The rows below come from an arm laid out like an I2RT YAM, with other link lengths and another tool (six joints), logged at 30 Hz.
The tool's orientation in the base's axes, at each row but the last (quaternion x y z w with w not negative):
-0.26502, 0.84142, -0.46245, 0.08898
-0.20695, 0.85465, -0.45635, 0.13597
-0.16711, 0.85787, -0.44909, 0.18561
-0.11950, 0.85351, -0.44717, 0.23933
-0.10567, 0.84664, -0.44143, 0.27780
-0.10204, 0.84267, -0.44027, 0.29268
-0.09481, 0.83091, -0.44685, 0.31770
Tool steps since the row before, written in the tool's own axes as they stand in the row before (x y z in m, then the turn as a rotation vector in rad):
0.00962, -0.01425, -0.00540, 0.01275, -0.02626, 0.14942
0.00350, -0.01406, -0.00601, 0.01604, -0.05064, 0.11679
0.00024, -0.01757, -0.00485, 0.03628, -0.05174, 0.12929
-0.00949, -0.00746, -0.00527, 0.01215, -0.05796, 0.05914
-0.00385, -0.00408, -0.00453, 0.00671, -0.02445, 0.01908
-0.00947, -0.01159, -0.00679, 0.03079, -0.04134, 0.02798
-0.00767, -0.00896, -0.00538, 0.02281, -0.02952, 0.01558
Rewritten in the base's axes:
-0.00507, -0.00729, 0.01568, 0.05779, -0.12731, -0.06025
-0.00237, -0.00432, 0.01489, 0.04676, -0.11740, -0.02217
-0.00037, -0.00617, 0.01715, 0.03503, -0.13603, -0.03126
0.00534, 0.00342, 0.01154, 0.01949, -0.07996, 0.01518
0.00035, 0.00235, 0.00681, 0.00361, -0.03036, 0.00848
0.00270, 0.00185, 0.01611, -0.01210, -0.05677, 0.00838
0.00156, 0.00184, 0.01274, -0.01198, -0.03790, 0.00738

